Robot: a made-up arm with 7 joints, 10 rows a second.
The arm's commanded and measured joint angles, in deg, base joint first. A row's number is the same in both.
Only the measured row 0 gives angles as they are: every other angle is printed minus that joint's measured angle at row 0.
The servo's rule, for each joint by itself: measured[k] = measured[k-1] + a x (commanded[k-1-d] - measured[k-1]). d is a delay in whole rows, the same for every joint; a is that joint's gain. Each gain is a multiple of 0.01, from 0.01 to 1. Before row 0 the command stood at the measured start. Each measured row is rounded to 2 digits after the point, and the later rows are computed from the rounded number. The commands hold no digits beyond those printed.
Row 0, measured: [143.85, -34.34, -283.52, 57.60, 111.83, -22.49, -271.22]
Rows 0 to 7, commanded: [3.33, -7.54, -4.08, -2.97, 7.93, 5.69, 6.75]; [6.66, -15.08, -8.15, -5.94, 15.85, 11.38, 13.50]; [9.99, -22.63, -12.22, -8.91, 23.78, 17.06, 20.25]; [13.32, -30.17, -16.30, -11.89, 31.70, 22.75, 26.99]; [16.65, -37.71, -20.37, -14.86, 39.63, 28.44, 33.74]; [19.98, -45.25, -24.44, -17.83, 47.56, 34.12, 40.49]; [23.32, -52.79, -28.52, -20.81, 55.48, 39.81, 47.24]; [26.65, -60.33, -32.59, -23.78, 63.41, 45.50, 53.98]
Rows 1 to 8, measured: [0.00, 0.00, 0.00, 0.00, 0.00, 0.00, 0.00]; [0.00, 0.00, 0.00, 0.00, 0.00, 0.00, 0.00]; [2.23, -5.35, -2.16, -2.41, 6.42, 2.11, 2.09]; [5.20, -12.26, -5.33, -5.27, 14.06, 5.54, 5.63]; [8.41, -19.62, -8.98, -8.22, 21.93, 9.80, 10.16]; [11.70, -27.11, -12.86, -11.19, 29.84, 14.59, 15.38]; [15.02, -34.64, -16.84, -14.16, 37.77, 19.71, 21.07]; [18.34, -42.17, -20.87, -17.13, 45.70, 25.04, 27.09]
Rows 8 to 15, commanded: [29.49, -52.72, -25.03, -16.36, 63.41, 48.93, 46.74]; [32.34, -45.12, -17.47, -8.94, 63.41, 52.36, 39.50]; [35.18, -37.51, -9.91, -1.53, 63.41, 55.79, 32.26]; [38.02, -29.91, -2.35, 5.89, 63.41, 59.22, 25.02]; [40.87, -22.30, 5.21, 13.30, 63.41, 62.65, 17.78]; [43.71, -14.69, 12.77, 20.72, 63.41, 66.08, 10.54]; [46.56, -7.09, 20.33, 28.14, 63.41, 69.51, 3.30]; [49.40, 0.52, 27.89, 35.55, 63.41, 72.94, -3.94]
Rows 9 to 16, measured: [21.68, -49.71, -24.92, -20.11, 53.62, 30.50, 33.34]; [25.01, -57.25, -28.99, -23.08, 61.55, 36.05, 39.74]; [28.01, -54.03, -26.89, -17.64, 63.06, 40.82, 41.91]; [30.91, -47.70, -21.90, -10.59, 63.34, 45.09, 41.16]; [33.77, -40.47, -15.55, -3.25, 63.40, 49.05, 38.40]; [36.62, -32.97, -8.55, 4.15, 63.41, 52.81, 34.25]; [39.47, -25.39, -1.26, 11.56, 63.41, 56.45, 29.14]; [42.31, -17.79, 6.18, 18.98, 63.41, 60.01, 23.37]
